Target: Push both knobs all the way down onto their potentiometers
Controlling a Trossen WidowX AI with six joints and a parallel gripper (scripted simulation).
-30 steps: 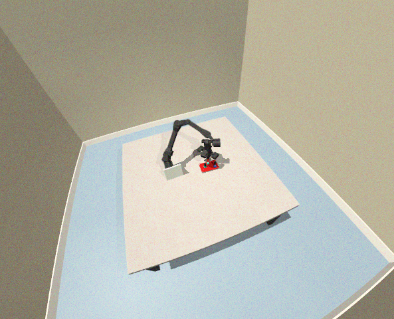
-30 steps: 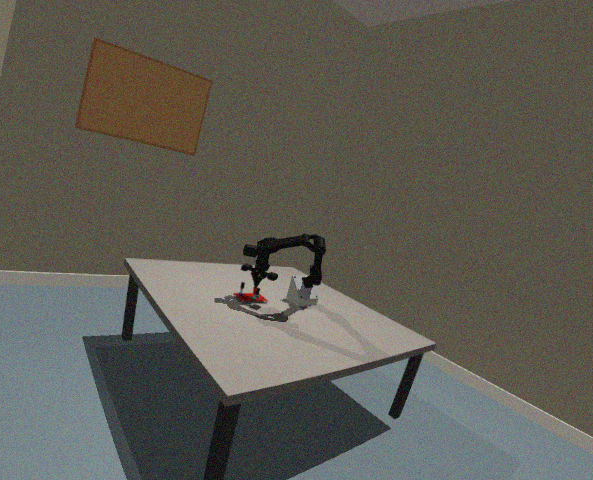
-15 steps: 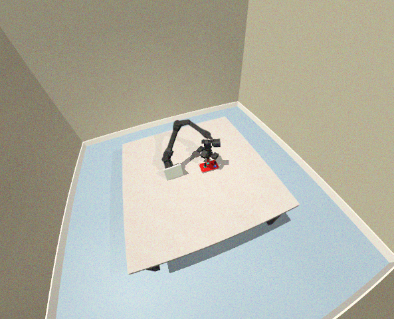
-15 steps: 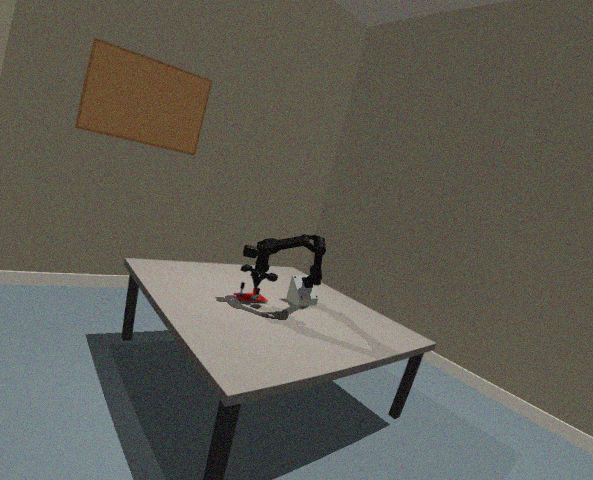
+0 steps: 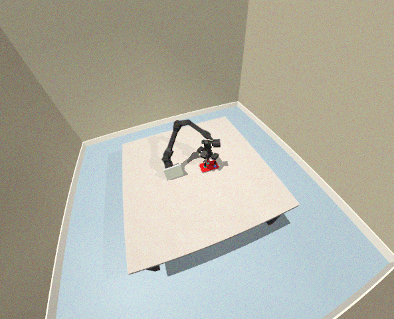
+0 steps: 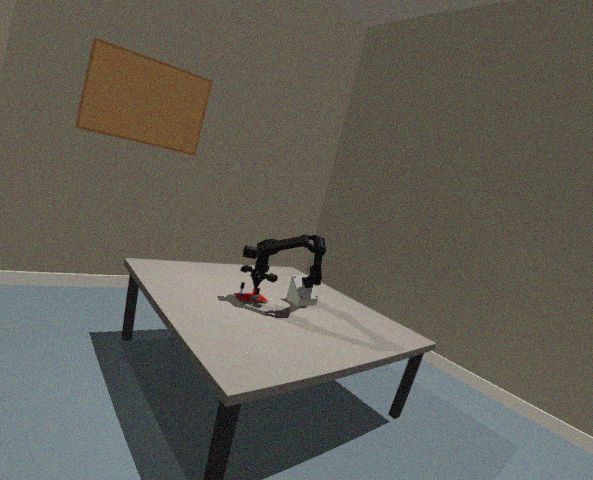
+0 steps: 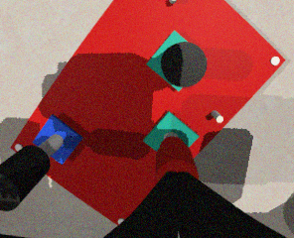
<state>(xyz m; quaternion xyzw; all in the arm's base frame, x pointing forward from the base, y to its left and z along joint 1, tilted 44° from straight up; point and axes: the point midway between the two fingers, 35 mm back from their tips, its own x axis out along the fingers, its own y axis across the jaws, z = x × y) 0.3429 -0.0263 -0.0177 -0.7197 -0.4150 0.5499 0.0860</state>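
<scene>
The red knob lies 20 mm below my gripper tip. The rest, counted from my gripper tip: teal potentiometer 40 mm behind, 20 mm to the right, 30 mm below.
</scene>
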